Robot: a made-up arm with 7 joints.
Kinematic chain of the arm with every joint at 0, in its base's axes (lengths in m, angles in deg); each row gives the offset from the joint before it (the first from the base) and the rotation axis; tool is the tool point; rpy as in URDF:
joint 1: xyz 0 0 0.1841 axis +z
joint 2: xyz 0 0 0 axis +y
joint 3: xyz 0 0 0.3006 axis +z
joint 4: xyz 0.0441 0 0 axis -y
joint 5: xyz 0.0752 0 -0.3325 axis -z
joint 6: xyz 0 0 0 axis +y
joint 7: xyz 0.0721 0 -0.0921 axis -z
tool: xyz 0 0 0 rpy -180 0 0
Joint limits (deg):
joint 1: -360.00..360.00
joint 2: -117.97..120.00
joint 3: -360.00..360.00
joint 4: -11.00..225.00
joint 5: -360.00..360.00
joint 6: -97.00..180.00
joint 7: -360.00..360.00
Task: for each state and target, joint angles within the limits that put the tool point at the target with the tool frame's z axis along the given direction. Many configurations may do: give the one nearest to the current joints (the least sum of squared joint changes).
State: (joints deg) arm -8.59 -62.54 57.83 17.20 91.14 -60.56 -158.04
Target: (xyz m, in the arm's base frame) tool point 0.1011 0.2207 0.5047 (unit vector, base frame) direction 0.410 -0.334 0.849
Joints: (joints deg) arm -33.72 -62.68 59.60 49.03 74.63 -66.49 -158.04
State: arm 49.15 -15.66 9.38 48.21 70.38 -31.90 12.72
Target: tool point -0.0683 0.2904 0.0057 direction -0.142 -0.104 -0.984
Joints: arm 95.38 25.63 13.62 26.09 41.30 5.73 12.72
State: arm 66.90 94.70 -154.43 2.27 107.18 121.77 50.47
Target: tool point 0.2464 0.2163 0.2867 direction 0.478 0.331 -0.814
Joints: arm 107.90 120.00 -136.33 31.91 105.92 120.21 50.47
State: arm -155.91 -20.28 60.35 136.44 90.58 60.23 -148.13
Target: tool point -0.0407 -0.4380 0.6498 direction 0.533 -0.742 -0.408
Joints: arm -170.20 -8.13 61.24 102.85 60.37 65.62 -148.13
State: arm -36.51 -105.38 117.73 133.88 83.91 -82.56 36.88
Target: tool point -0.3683 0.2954 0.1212 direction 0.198 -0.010 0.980
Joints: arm -1.17 -108.63 92.40 99.21 119.43 -97.00 36.88
